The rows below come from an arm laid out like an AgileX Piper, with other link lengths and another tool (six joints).
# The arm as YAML. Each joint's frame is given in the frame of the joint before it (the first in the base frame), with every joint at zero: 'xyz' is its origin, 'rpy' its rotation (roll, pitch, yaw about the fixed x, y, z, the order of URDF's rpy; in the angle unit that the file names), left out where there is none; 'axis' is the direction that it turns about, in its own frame. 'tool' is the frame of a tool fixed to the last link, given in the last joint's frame.
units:
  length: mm
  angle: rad
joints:
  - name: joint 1
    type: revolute
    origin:
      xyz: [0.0, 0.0, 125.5]
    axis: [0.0, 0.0, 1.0]
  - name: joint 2
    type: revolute
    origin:
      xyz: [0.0, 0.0, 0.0]
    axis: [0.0, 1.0, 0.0]
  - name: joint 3
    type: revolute
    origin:
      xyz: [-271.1, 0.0, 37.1]
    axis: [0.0, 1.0, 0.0]
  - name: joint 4
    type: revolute
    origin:
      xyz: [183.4, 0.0, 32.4]
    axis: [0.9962, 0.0, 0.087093]
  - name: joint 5
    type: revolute
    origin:
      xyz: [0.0, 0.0, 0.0]
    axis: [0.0, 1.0, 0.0]
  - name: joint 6
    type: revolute
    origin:
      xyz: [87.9, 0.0, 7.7]
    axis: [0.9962, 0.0, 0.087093]
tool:
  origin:
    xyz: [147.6, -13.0, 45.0]
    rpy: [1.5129, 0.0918, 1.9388]
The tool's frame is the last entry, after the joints.
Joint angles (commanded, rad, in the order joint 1, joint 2, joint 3, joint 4, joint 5, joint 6), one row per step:
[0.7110, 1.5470, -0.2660, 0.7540, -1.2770, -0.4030]
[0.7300, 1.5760, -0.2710, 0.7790, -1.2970, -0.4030]
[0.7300, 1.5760, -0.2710, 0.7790, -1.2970, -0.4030]
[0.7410, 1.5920, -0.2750, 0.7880, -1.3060, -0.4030]
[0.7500, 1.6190, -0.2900, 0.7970, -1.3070, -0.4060]
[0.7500, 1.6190, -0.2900, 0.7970, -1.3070, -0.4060]
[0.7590, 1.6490, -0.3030, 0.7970, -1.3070, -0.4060]
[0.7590, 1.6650, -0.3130, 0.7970, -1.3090, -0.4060]
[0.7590, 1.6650, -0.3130, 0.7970, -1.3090, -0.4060]
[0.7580, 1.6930, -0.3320, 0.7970, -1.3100, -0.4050]
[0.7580, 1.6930, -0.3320, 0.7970, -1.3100, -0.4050]
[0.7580, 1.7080, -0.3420, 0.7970, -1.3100, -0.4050]
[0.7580, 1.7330, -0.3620, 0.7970, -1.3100, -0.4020]
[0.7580, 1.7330, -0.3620, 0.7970, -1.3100, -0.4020]
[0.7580, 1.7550, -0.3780, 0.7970, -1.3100, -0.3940]
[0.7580, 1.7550, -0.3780, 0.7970, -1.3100, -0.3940]
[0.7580, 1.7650, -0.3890, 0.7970, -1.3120, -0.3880]
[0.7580, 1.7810, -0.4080, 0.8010, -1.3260, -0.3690]
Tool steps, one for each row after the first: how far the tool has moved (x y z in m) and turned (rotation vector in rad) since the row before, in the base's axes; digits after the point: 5 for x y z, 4 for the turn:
[0.00148, 0.00225, -0.00395, -0.0094, 0.0045, -0.0093]
[0.00000, 0.00000, 0.00000, 0.0000, 0.0000, 0.0000]
[0.00090, 0.00278, -0.00206, -0.0059, 0.0022, 0.0004]
[0.00338, 0.00470, -0.00445, -0.0090, 0.0099, 0.0003]
[0.00000, 0.00000, 0.00000, 0.0000, 0.0000, 0.0000]
[0.00335, 0.00682, -0.00575, -0.0116, 0.0124, 0.0090]
[0.00240, 0.00222, -0.00194, -0.0042, 0.0024, -0.0004]
[0.00000, 0.00000, 0.00000, 0.0000, 0.0000, 0.0000]
[0.00448, 0.00376, -0.00378, -0.0052, 0.0056, -0.0013]
[0.00000, 0.00000, 0.00000, 0.0000, 0.0000, 0.0000]
[0.00233, 0.00220, -0.00227, -0.0034, 0.0036, 0.0000]
[0.00421, 0.00389, -0.00314, -0.0004, 0.0036, -0.0002]
[0.00000, 0.00000, 0.00000, 0.0000, 0.0000, 0.0000]
[0.00349, 0.00304, -0.00331, 0.0039, 0.0043, -0.0005]
[0.00000, 0.00000, 0.00000, 0.0000, 0.0000, 0.0000]
[0.00195, 0.00159, -0.00021, 0.0066, -0.0027, -0.0008]
[0.00297, 0.00090, 0.00223, 0.0216, -0.0153, -0.0076]

